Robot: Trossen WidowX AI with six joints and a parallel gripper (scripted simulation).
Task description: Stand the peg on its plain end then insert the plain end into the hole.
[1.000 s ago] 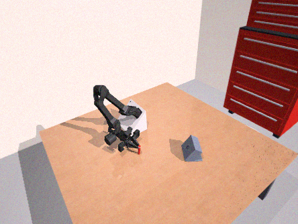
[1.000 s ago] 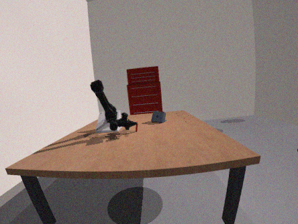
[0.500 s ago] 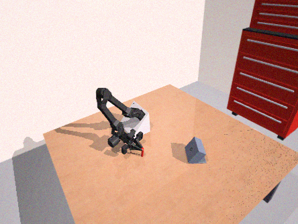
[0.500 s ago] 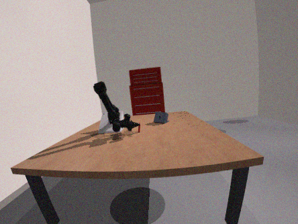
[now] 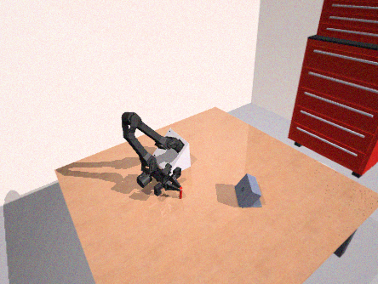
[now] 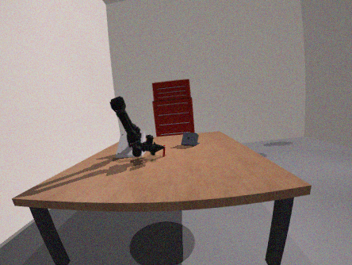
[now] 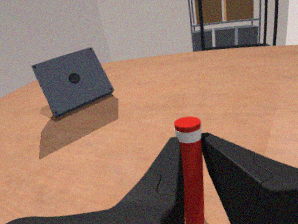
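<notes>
My gripper tip is now 1 cm above the peg. Round my gripper tip: grey sloped panel 28 cm to the left, 17 cm ahead, 2 cm below.
</notes>
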